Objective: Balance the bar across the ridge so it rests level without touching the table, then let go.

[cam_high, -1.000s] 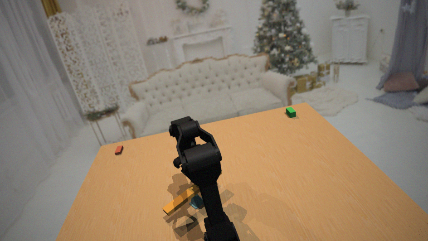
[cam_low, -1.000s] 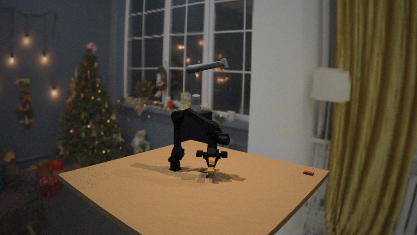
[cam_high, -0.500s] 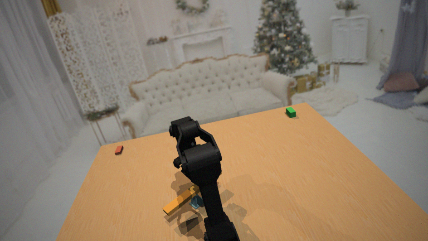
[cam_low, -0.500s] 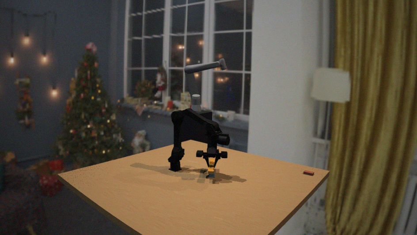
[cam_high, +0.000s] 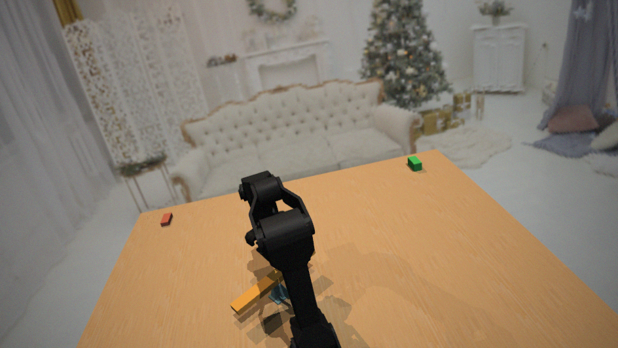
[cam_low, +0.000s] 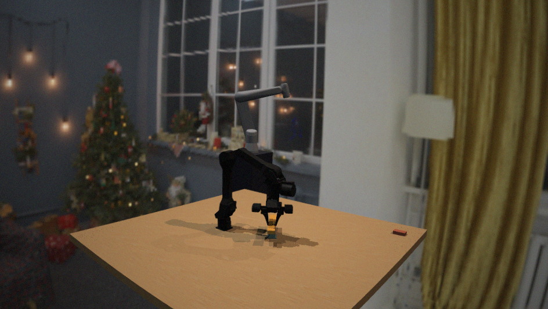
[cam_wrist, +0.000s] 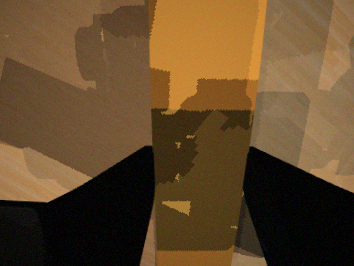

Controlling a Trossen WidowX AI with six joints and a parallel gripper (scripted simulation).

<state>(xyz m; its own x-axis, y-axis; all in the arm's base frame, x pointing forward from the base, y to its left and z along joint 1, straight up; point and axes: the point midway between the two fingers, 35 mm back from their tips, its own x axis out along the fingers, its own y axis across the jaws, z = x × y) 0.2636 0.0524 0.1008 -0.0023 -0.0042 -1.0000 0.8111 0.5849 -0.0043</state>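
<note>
Right now my gripper tip is 2 cm to the right of the orange bar and 2 cm past it. The rest, counted from my gripper tip: red block (48 cm ahead, 45 cm to the left, 6 cm below); then green block (55 cm to the right, 48 cm ahead, 5 cm below).
</note>
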